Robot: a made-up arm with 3 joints. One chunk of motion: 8 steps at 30 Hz.
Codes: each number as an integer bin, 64 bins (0 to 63) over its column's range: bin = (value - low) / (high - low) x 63, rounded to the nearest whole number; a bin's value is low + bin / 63 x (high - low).
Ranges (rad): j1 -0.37..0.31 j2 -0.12..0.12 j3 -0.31..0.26
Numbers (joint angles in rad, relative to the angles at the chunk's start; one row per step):
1: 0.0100 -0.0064 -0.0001
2: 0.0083 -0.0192 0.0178
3: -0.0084 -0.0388 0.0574
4: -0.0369 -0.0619 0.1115
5: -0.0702 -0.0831 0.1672
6: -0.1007 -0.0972 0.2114
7: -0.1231 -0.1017 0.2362
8: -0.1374 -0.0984 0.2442
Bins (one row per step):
1: 35 30 34
2: 35 26 36
3: 34 21 41
4: 31 15 47
5: 28 10 53
6: 25 6 58
7: 23 5 60
8: 22 6 61

